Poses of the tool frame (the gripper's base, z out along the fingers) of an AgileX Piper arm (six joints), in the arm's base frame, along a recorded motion.
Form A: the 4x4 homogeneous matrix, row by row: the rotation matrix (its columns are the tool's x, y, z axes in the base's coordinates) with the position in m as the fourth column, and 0 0 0 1 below. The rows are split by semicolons.
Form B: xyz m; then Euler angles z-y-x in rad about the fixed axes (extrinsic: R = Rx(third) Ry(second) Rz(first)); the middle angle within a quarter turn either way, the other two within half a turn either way. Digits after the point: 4 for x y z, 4 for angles.
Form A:
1: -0.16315 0.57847 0.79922 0.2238; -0.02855 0.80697 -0.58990 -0.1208; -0.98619 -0.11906 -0.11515 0.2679; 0 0 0 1
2: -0.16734 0.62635 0.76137 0.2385; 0.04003 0.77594 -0.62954 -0.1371; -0.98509 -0.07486 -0.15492 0.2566; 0 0 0 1
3: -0.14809 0.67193 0.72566 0.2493; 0.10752 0.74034 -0.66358 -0.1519; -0.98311 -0.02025 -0.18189 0.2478; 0 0 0 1
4: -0.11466 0.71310 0.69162 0.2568; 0.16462 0.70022 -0.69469 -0.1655; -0.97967 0.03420 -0.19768 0.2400; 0 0 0 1
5: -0.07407 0.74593 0.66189 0.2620; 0.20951 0.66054 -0.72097 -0.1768; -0.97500 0.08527 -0.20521 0.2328; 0 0 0 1
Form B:
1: 0.2238 -0.1208 0.2679 -1.8457 0.9260 1.7636
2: 0.2385 -0.1371 0.2566 -1.8319 0.8654 1.8121
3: 0.2493 -0.1519 0.2478 -1.7877 0.8120 1.8383
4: 0.2568 -0.1655 0.2400 -1.7302 0.7637 1.8480
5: 0.2620 -0.1768 0.2328 -1.6698 0.7233 1.8481
